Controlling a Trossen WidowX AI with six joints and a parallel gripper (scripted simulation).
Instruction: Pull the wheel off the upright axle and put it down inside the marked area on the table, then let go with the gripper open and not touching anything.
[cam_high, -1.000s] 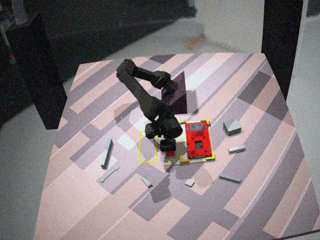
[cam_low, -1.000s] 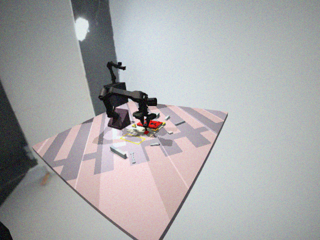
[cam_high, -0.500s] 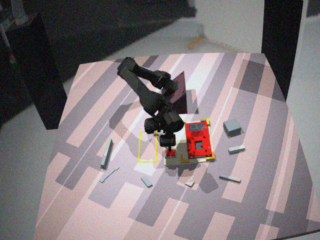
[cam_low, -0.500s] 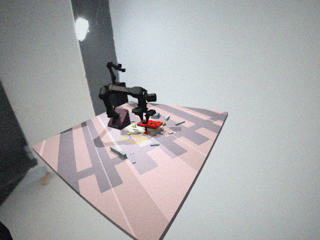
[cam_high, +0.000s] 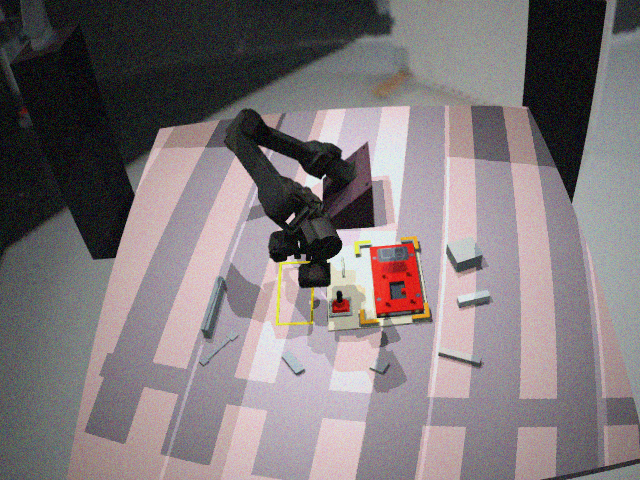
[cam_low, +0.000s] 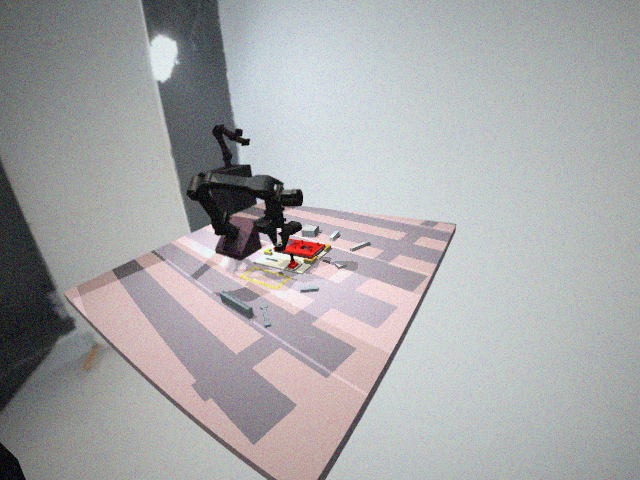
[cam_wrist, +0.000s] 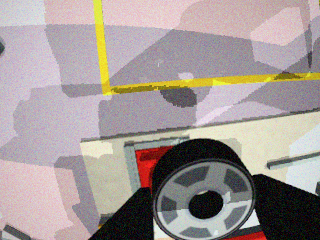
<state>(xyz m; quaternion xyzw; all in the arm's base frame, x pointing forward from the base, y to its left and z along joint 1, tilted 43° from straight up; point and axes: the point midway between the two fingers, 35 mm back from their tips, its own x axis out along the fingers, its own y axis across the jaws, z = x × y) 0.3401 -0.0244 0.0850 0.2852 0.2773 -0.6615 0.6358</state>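
Right now the axle is 20 mm ahead of my gripper tip, 40 mm to the left of it and 70 mm below it. From my gripper tip the other things lie so: wheel right at my gripper tip.
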